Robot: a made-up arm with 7 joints. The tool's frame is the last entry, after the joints.
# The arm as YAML. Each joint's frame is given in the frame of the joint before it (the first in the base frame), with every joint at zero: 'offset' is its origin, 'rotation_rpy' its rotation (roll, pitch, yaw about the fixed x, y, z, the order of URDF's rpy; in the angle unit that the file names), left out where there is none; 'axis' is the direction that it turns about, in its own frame. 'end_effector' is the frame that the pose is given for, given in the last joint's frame.
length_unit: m
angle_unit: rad
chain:
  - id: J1
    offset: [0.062, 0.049, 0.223]
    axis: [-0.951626, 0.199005, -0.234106]
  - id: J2
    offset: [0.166, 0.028, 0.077]
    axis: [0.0, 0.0, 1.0]
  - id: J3
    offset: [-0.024, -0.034, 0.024]
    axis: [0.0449, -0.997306, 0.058]
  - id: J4
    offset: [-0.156, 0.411, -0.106]
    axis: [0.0, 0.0, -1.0]
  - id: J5
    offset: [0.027, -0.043, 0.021]
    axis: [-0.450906, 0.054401, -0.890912]
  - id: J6
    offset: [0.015, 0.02, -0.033]
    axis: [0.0, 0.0, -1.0]
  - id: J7
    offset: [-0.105, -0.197, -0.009]
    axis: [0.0, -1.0, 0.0]
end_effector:
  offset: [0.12, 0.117, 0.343]
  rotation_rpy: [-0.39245, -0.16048, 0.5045]
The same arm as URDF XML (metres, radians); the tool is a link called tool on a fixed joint. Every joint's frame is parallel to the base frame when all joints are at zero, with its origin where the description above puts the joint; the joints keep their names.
<robot name="arm">
  <link name="base"/>
  <link name="link1"/>
  <link name="link2"/>
  <link name="link3"/>
  <link name="link4"/>
  <link name="link5"/>
  <link name="link6"/>
  <link name="link7"/>
  <link name="tool"/>
  <joint name="J1" type="continuous">
    <parent link="base"/>
    <child link="link1"/>
    <origin xyz="0.0620 0.0490 0.2230"/>
    <axis xyz="-0.951626 0.199005 -0.234106"/>
  </joint>
  <joint name="J2" type="continuous">
    <parent link="link1"/>
    <child link="link2"/>
    <origin xyz="0.1660 0.0280 0.0770"/>
    <axis xyz="0 0 1"/>
  </joint>
  <joint name="J3" type="continuous">
    <parent link="link2"/>
    <child link="link3"/>
    <origin xyz="-0.0240 -0.0340 0.0240"/>
    <axis xyz="0.0449 -0.997306 0.058"/>
  </joint>
  <joint name="J4" type="continuous">
    <parent link="link3"/>
    <child link="link4"/>
    <origin xyz="-0.1560 0.4110 -0.1060"/>
    <axis xyz="0 0 -1"/>
  </joint>
  <joint name="J5" type="continuous">
    <parent link="link4"/>
    <child link="link5"/>
    <origin xyz="0.0270 -0.0430 0.0210"/>
    <axis xyz="-0.450906 0.054401 -0.890912"/>
  </joint>
  <joint name="J6" type="continuous">
    <parent link="link5"/>
    <child link="link6"/>
    <origin xyz="0.0150 0.0200 -0.0330"/>
    <axis xyz="0 0 -1"/>
  </joint>
  <joint name="J7" type="continuous">
    <parent link="link6"/>
    <child link="link7"/>
    <origin xyz="-0.1050 -0.1970 -0.0090"/>
    <axis xyz="0 -1 0"/>
  </joint>
  <joint name="tool_fixed" type="fixed">
    <parent link="link7"/>
    <child link="tool"/>
    <origin xyz="0.1200 0.1170 0.3430" rpy="-0.3925 -0.1605 0.5045"/>
  </joint>
</robot>

